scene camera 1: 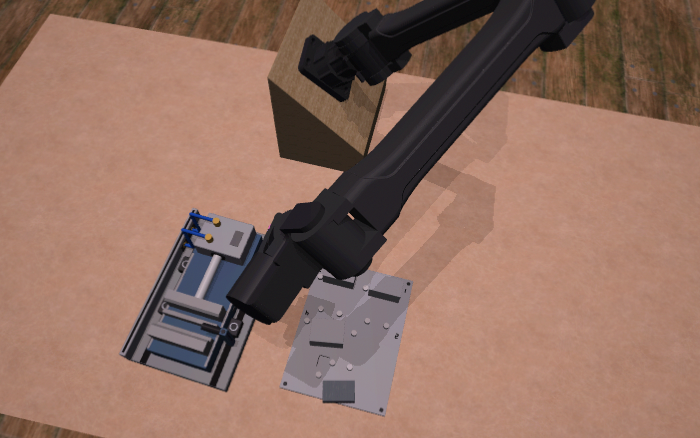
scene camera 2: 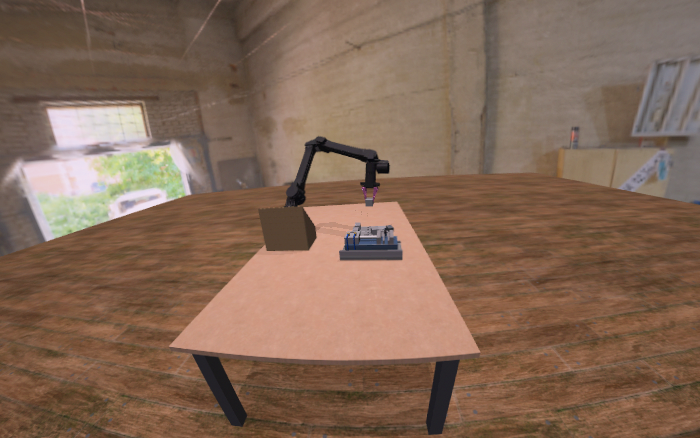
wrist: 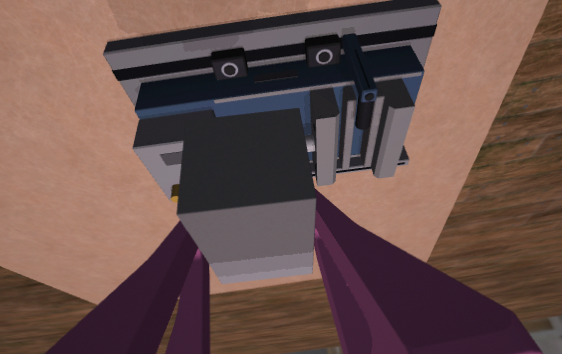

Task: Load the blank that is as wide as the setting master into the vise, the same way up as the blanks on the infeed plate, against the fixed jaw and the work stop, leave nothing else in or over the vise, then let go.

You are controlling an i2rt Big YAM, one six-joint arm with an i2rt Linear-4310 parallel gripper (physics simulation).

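Places are measured from the arm's base along level axes (x down, y left, z ahead), in centimetres.
Where they show: gripper, between the fingertips: (scene camera 2: 369, 201) (wrist: 254, 210); arm's base, origin of its link: (scene camera 1: 324, 70) (scene camera 2: 289, 215).
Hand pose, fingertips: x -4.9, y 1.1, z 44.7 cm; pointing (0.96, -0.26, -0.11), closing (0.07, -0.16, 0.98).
Note:
Each offset is from my fingertips to the top centre of the thing. "*": to the spot under its first point.
My gripper (scene camera 2: 369, 198) (wrist: 254, 210) is shut on a grey block @[dx -1.6, dy -0.1, dz +0.0 cm] (scene camera 2: 369, 202) (wrist: 245, 155) with a dark side face. It holds the block high up; in the wrist view the block overlaps part of the vise @[dx +12.9, dy -14.8, dz -0.6 cm] (scene camera 1: 192, 276) (wrist: 265, 102). The arm hides gripper and block in scene camera 1. Two light grey jaw bars @[* dx +13.3, dy -14.7, dz +3.5 cm] (scene camera 1: 193, 303) (wrist: 326, 150) stand apart, with thin rails and a black-tipped blue stop arm (scene camera 1: 210, 327) (wrist: 364, 115) between them. The infeed plate @[dx +22.0, dy +12.2, dz +1.2 cm] (scene camera 1: 369, 361) bears grey blocks @[dx +18.5, dy +8.3, dz +2.7 cm] (scene camera 1: 326, 333) @[dx +18.5, dy +17.6, dz -7.6 cm] (scene camera 1: 383, 295) @[dx +18.5, dy +8.6, dz -8.7 cm] (scene camera 1: 338, 282) and a darker block @[dx +19.6, dy +12.1, dz +12.3 cm] (scene camera 1: 338, 391).
A grey housing @[* dx +13.2, dy -13.0, dz -9.4 cm] (scene camera 1: 224, 237) with blue lines and yellow fittings stands at one end of the vise. Small pins @[dx +21.2, dy +13.0, dz +1.5 cm] (scene camera 1: 353, 333) rise from the plate. A brown wedge-shaped pedestal (scene camera 1: 314, 121) (scene camera 2: 286, 229) carries the arm base. Dark clamps (wrist: 229, 69) (wrist: 323, 56) flank the vise.

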